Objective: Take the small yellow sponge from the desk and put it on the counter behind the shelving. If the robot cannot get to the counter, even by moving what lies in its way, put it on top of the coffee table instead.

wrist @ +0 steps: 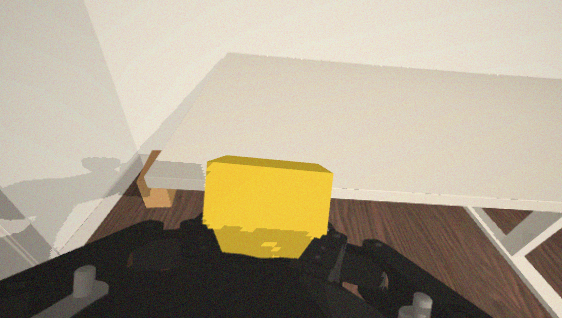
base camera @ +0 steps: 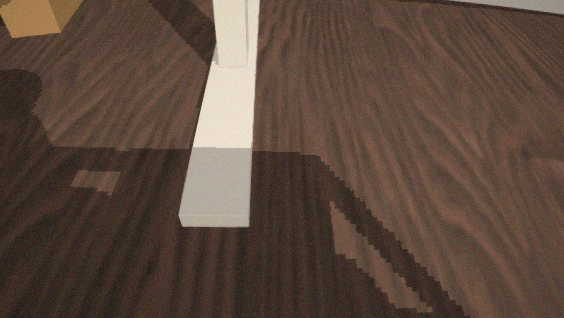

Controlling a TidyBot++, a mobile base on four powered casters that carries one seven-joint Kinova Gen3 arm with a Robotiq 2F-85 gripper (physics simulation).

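Frame: origin at the arm's base, x ahead, y left, z up, level; metres.
Where they show: gripper, fingertip midpoint: [wrist: 266, 222].
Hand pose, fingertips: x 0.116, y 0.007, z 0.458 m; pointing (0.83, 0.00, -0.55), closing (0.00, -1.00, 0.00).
Each offset is from my fingertips to the top centre of the thing. "spot": to the spot under its first point. Level surfaces: height alone.
The small yellow sponge {dy +0.000, dx -0.022, dz +0.061 m} [wrist: 267, 200] stands out in the middle of the wrist view, held up between the black fingers. My gripper [wrist: 266, 222] is shut on the sponge, one finger at each side of its lower part. Beyond the sponge is a broad pale flat surface {dz -0.135 m} [wrist: 380, 130] with a straight near edge; whether it is the desk, the counter or the coffee table, I cannot tell. The sponge covers part of that near edge. The gripper and the sponge do not show in the base view.
A white foot bar [base camera: 225, 110] with an upright post [base camera: 231, 32] stands on the dark wood floor {dz -0.855 m} [base camera: 400, 125]. A tan block-like object {spot: dy +0.548, dx +0.697, dz -0.811 m} [base camera: 35, 17] is at the top left. In the wrist view, white bars [wrist: 537, 285] are at lower right and an orange-brown piece {spot: dy +0.548, dx +0.697, dz -0.782 m} [wrist: 159, 197] at left.
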